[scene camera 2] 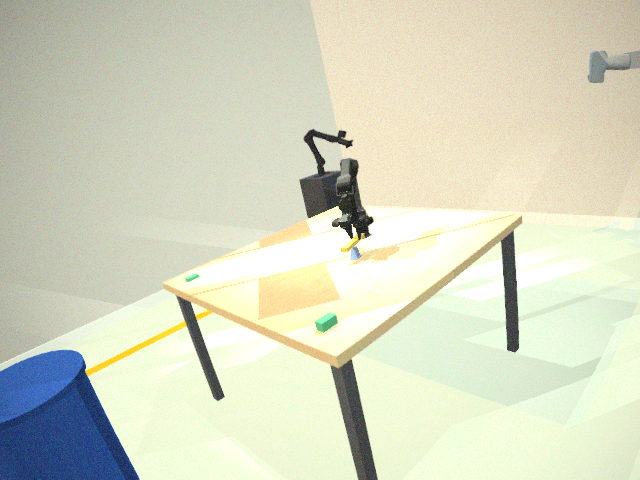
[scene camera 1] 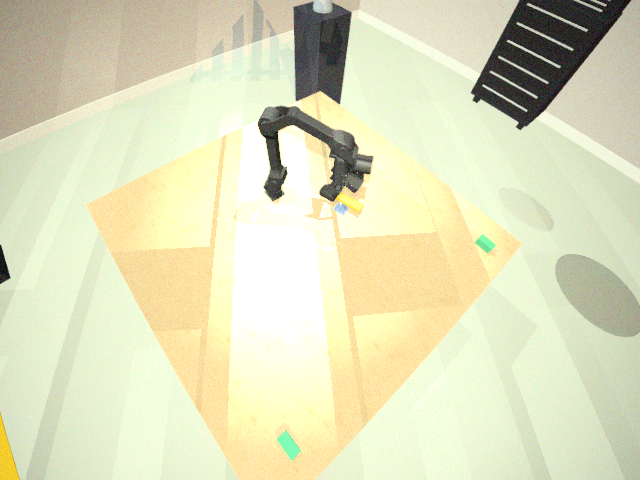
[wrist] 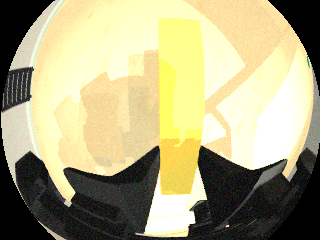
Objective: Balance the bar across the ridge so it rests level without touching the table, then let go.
Scene:
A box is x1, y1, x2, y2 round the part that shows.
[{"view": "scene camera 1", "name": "my gripper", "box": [319, 164, 364, 201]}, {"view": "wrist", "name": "my gripper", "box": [15, 145, 316, 239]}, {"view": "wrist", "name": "yellow bar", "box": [157, 19, 204, 194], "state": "held by my gripper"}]

